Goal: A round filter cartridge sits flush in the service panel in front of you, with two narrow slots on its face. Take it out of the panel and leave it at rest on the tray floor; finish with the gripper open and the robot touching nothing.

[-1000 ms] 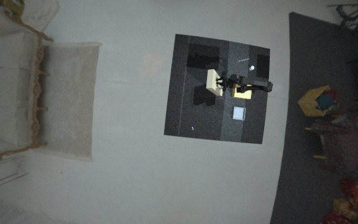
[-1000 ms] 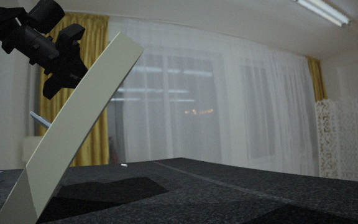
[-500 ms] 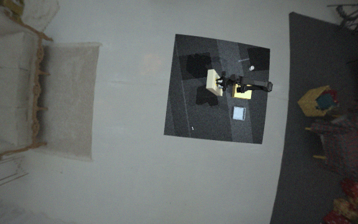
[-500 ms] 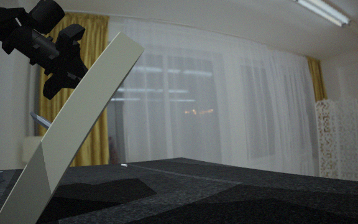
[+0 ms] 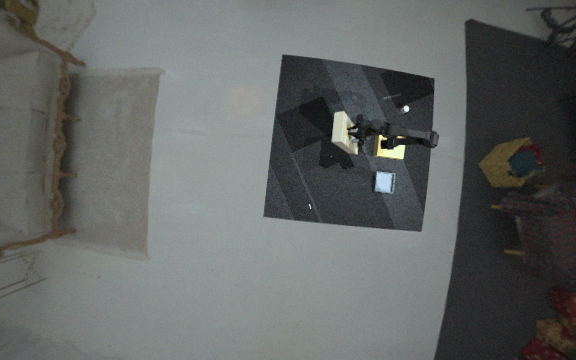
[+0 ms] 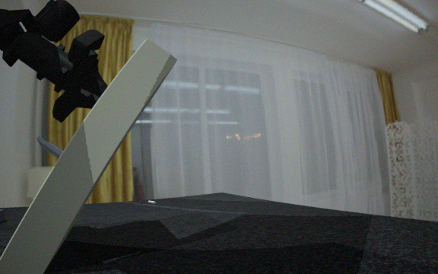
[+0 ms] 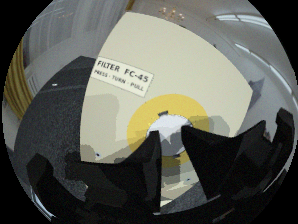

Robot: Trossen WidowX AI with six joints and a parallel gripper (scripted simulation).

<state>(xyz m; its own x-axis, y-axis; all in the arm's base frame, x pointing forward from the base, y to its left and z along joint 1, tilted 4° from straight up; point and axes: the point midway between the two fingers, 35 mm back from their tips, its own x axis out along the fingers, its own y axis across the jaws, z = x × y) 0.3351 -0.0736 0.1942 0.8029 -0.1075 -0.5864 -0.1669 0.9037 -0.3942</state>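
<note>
The white filter cartridge is 1 cm ahead of my gripper tip and 1 cm below it. The rest, counted from my gripper tip: cream service panel: 4 cm behind, 1 cm to the left, 8 cm below; pale blue tray: 36 cm behind, 35 cm to the left, 24 cm below.
</note>
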